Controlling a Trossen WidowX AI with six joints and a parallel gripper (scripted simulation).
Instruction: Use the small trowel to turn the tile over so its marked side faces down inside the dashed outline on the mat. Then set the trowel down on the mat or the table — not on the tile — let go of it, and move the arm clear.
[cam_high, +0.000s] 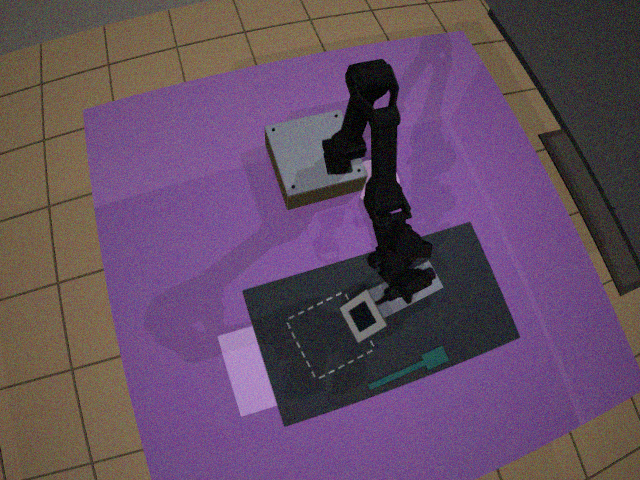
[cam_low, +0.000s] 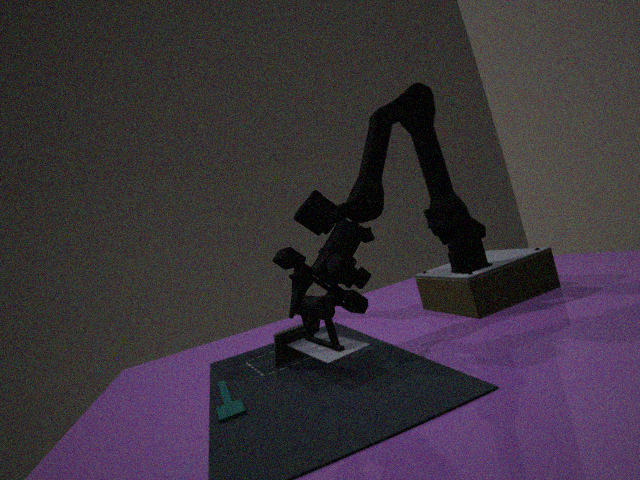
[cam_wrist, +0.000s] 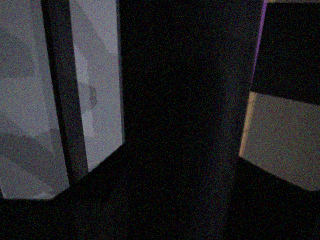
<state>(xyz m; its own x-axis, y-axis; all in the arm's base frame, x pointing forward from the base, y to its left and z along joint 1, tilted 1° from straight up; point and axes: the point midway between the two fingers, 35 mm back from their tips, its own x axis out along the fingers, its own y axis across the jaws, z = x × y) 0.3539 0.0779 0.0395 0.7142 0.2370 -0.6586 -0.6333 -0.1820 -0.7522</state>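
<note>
My gripper tip is 9 cm to the left of the tile, 5 cm above it and 1 cm short of it. Round my gripper tip: dark mat (11 cm below, 2 cm to the right, 2 cm ahead); teal t-shaped tool (15 cm ahead, 9 cm below, 2 cm to the left).
</note>
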